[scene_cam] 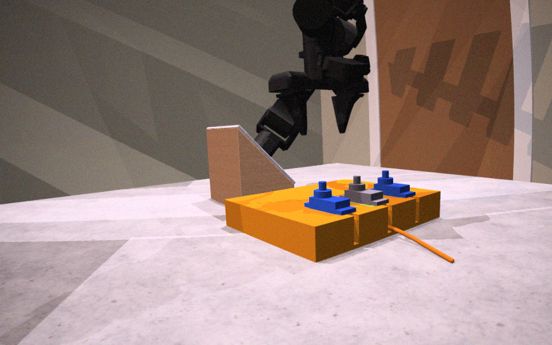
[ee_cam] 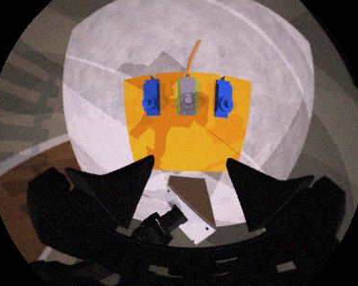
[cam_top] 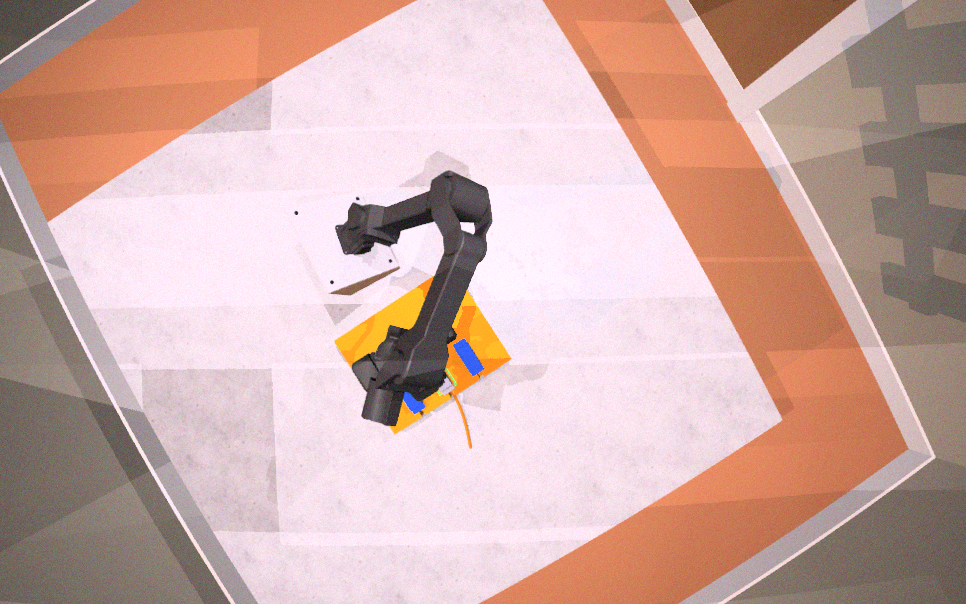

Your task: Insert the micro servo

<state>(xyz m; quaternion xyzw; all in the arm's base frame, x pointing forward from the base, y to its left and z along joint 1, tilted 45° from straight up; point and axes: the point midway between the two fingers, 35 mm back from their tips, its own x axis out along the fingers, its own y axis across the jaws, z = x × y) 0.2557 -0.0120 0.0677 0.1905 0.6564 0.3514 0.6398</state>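
Now: gripper tip 20 mm past the orange-yellow deck and 130 mm above it.
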